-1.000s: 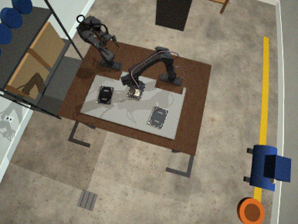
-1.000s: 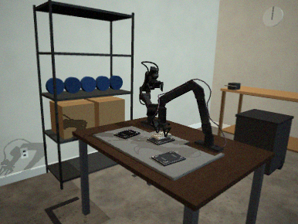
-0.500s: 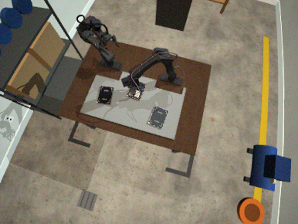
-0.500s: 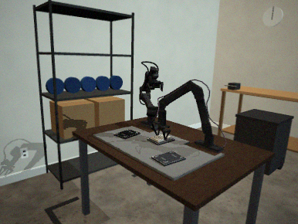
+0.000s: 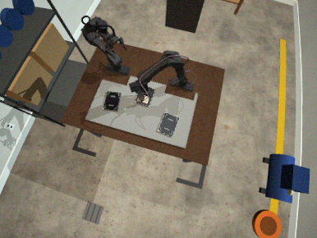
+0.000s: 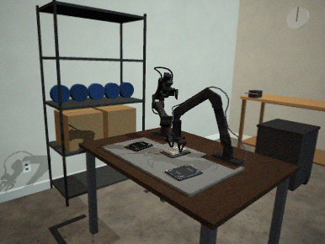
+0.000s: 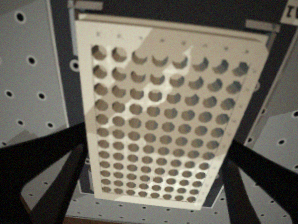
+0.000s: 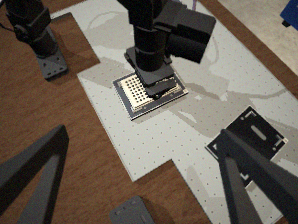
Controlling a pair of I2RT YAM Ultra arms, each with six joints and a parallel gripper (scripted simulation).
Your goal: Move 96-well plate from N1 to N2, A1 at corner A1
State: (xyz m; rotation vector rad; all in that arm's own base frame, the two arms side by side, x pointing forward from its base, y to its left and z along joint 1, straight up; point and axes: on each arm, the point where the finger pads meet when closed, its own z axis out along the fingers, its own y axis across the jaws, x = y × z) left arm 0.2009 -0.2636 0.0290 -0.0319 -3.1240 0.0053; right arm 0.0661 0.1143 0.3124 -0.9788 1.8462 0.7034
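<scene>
Right now my left hand is 10 mm above the 96-well plate.
The 96-well plate is 12 cm ahead of my right hand, 19 cm to the left of it and 31 cm below it.
</scene>
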